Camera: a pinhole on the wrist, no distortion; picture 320 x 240 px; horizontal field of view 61.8 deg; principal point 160.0 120.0 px. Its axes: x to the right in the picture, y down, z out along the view. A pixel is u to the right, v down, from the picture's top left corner.
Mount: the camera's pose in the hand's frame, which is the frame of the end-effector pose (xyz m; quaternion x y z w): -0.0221 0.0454 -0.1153 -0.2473 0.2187 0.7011 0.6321
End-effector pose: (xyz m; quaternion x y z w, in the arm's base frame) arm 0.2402 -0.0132 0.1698 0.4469 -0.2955 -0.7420 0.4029
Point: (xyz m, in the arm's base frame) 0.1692 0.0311 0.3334
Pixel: 16.6 190.9
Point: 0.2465 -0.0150 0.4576
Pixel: 168.0 189.1
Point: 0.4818 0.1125 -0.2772
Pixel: behind the camera
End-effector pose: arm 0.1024 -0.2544 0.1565 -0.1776 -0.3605 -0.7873 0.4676
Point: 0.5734 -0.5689 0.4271
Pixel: outside the picture
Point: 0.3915 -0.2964 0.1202
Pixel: outside the picture
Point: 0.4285 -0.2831 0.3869
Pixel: 240.5 81.8
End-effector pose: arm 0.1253 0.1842 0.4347 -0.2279 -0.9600 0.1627 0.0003
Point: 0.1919 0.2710 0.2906
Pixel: 93.3 93.7
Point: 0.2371 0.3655 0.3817
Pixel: 263.1 85.5
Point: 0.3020 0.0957 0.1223
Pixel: 10.9 221.1
